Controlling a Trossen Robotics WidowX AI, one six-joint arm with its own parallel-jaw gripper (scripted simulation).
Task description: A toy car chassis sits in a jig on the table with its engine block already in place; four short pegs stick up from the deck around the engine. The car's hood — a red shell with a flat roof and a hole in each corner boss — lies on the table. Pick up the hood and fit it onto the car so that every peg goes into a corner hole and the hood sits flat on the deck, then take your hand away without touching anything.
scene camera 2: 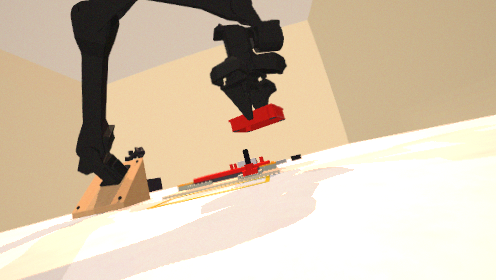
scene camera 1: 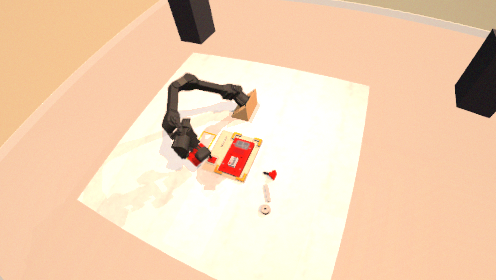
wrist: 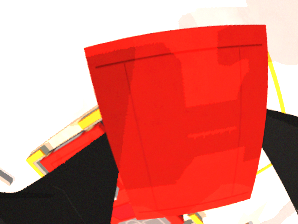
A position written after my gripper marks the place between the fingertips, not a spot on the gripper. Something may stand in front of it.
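Observation:
Through scene camera 2 I see my gripper (scene camera 2: 258,121) holding a red hood (scene camera 2: 269,114). The wrist view gives me the hood (wrist: 184,111) again, together with the gripper (wrist: 187,127) that holds it.

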